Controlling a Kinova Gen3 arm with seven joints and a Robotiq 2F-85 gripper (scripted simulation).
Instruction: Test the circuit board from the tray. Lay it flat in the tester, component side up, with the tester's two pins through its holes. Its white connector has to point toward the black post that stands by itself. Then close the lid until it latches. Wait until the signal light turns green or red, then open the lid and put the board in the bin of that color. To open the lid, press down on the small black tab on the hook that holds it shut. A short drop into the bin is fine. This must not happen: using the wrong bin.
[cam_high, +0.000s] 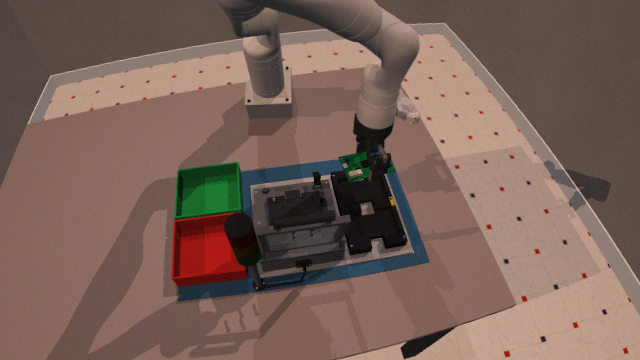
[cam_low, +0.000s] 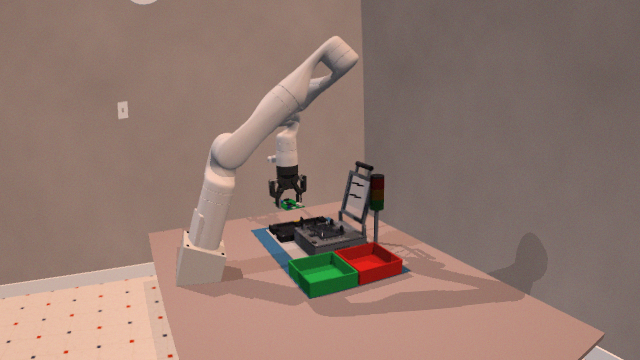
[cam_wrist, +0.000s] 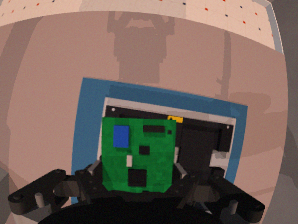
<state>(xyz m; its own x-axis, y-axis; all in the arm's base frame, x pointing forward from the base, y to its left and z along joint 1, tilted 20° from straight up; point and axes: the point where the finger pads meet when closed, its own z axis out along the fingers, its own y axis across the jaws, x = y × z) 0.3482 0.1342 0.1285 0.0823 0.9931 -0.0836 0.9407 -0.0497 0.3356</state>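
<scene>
My hand is right at the green circuit board. Round my hand: green bin 12 cm behind, 35 cm to the right, 11 cm below; red bin 3 cm ahead, 38 cm to the right, 11 cm below; tester lid 15 cm ahead, 20 cm to the right, 6 cm above.
</scene>
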